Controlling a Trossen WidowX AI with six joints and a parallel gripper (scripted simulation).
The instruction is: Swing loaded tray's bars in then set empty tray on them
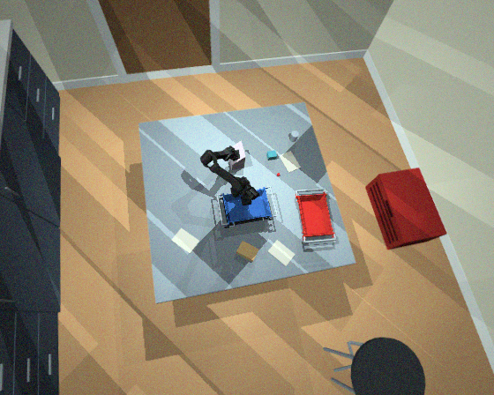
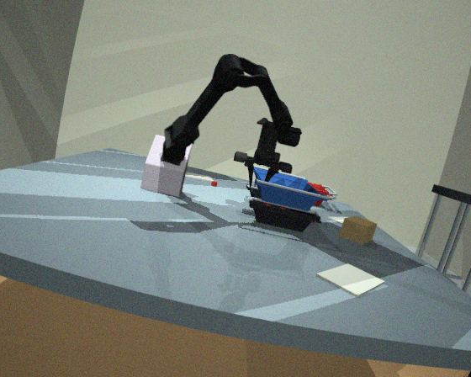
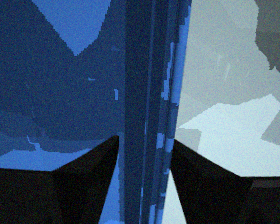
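Right now my gripper tip is 8 cm short of the blue tray and 3 cm below it. Also, from my gripper tip: red cube: 28 cm to the left, 15 cm behind, 7 cm below; cyan block: 30 cm behind, 26 cm to the left, 6 cm below; brown box: 36 cm ahead, 5 cm below, 4 cm to the right.
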